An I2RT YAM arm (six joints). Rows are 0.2 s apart.
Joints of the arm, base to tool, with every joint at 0 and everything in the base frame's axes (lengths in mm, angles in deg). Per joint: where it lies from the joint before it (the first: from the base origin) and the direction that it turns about. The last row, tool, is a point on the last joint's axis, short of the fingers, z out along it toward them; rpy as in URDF.
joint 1: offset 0.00 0.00 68.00 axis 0 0 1
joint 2: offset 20.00 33.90 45.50 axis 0 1 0
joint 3: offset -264.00 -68.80 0.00 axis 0 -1 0
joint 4: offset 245.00 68.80 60.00 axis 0 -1 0
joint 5: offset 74.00 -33.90 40.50 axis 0 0 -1
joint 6: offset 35.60 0.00 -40.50 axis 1 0 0
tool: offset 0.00 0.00 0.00 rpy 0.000 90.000 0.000
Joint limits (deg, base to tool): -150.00..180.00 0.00..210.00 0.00..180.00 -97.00..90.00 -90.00..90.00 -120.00..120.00
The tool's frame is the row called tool.
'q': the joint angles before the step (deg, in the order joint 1, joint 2, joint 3, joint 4, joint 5, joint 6). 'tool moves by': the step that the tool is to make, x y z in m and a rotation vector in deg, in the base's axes. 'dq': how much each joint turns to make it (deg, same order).
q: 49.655, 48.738, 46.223, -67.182, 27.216, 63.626
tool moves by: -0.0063, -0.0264, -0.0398, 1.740, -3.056, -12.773
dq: -5.573, -7.360, -11.210, 3.664, 3.468, 7.313
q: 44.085, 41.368, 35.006, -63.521, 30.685, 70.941
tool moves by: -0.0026, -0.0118, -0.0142, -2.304, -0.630, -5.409
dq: -3.024, -1.959, -3.551, -0.481, 2.786, 1.841
